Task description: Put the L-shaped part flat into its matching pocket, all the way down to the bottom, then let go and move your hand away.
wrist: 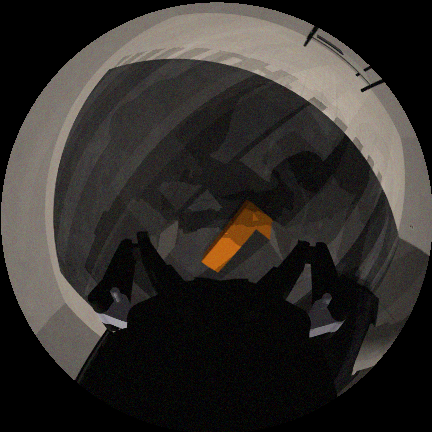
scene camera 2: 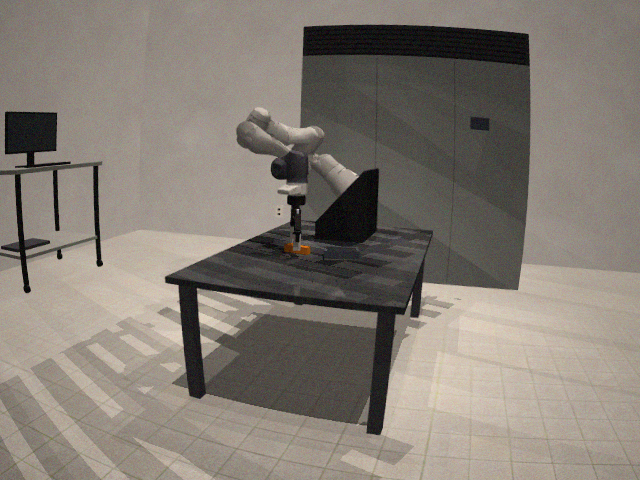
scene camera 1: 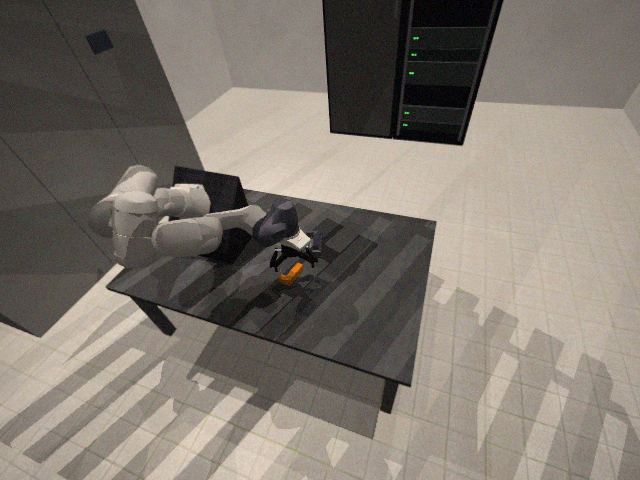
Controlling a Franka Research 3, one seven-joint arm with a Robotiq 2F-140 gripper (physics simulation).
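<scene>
The orange L-shaped part [scene camera 1: 294, 272] [scene camera 2: 305, 250] [wrist: 225, 246] lies on the table, outside the pocket block. My gripper [scene camera 1: 294, 266] [scene camera 2: 296, 247] [wrist: 224, 231] is open and low over the part. In the wrist view its two fingers stand wide apart, one on each side of the part, with a gap to it on both sides. In the second scene view a fingertip hides the middle of the part. The dark grey-blue pocket block [scene camera 1: 317, 242] [scene camera 2: 341, 253] lies beside the part, toward the arm's black stand in the second scene view. Its pocket cannot be made out.
The dark table [scene camera 1: 372, 310] [scene camera 2: 258, 286] carries the black wedge-shaped stand [scene camera 1: 211, 193] [scene camera 2: 356, 211] of the arm. A tall grey cabinet [scene camera 1: 67, 155] [scene camera 2: 413, 155] stands behind the arm. A server rack [scene camera 1: 361, 67] and a cart with a monitor [scene camera 2: 31, 133] stand away from the table.
</scene>
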